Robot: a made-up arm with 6 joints.
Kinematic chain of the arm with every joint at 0, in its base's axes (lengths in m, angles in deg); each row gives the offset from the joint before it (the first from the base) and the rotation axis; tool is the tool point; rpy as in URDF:
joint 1: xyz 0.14 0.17 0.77 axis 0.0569 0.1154 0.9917
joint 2: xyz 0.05 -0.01 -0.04 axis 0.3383 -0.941 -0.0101
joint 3: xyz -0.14 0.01 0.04 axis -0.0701 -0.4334 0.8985
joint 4: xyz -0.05 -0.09 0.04 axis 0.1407 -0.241 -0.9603
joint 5: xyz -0.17 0 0.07 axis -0.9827 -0.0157 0.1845
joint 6: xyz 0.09 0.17 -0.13 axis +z
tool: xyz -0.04 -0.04 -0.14 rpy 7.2 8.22 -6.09
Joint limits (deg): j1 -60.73..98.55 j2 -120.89..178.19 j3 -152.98..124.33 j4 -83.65..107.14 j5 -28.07..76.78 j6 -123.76..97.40
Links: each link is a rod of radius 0.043 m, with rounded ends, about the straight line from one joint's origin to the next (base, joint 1, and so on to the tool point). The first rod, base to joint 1, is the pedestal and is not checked.
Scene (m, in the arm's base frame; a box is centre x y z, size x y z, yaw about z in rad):
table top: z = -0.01
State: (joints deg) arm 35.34 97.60 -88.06 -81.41 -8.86 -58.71
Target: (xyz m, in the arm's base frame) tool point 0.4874 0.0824 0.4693
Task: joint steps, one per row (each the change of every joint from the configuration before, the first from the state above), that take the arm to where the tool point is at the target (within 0.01 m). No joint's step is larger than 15 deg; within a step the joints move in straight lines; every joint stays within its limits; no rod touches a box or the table.
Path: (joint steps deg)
1: -7.46 4.59 12.88 -0.45 12.10 2.12
2: -7.46 4.60 12.89 -0.45 12.10 2.12
3: -7.46 4.59 12.88 -0.44 12.10 2.12
4: -7.45 4.60 12.88 -0.45 12.10 2.11
5: -7.46 4.59 12.88 -0.45 12.10 2.12

